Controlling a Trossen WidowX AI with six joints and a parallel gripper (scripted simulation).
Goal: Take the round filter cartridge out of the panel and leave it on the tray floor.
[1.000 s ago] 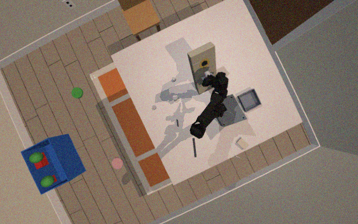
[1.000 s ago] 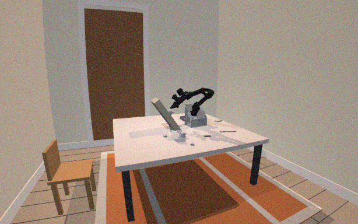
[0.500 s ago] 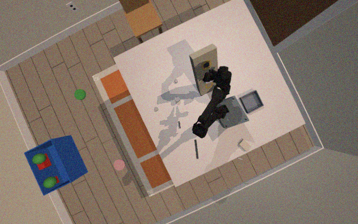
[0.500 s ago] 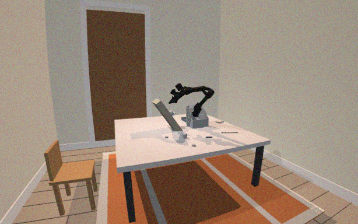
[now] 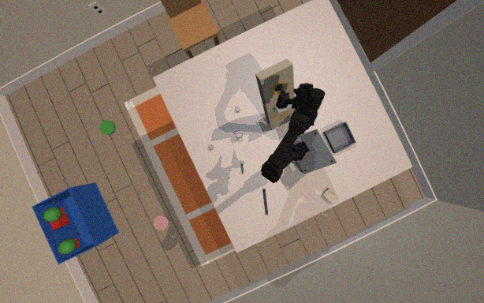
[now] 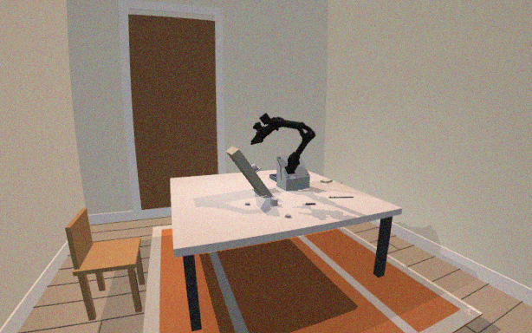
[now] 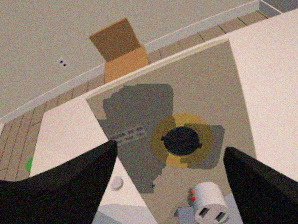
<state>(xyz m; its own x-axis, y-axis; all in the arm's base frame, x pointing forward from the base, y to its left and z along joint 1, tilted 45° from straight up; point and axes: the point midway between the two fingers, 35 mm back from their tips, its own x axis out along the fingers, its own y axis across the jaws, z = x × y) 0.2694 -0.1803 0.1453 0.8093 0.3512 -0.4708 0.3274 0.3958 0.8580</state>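
Right now my gripper tip is 17 cm above the round filter cartridge and 2 cm past it. Round my gripper tip: service panel (19 cm below, 2 cm ahead); then small pale block (68 cm behind, 34 cm below, 1 cm to the right); then grey tray (38 cm behind, 34 cm below, 25 cm to the right).
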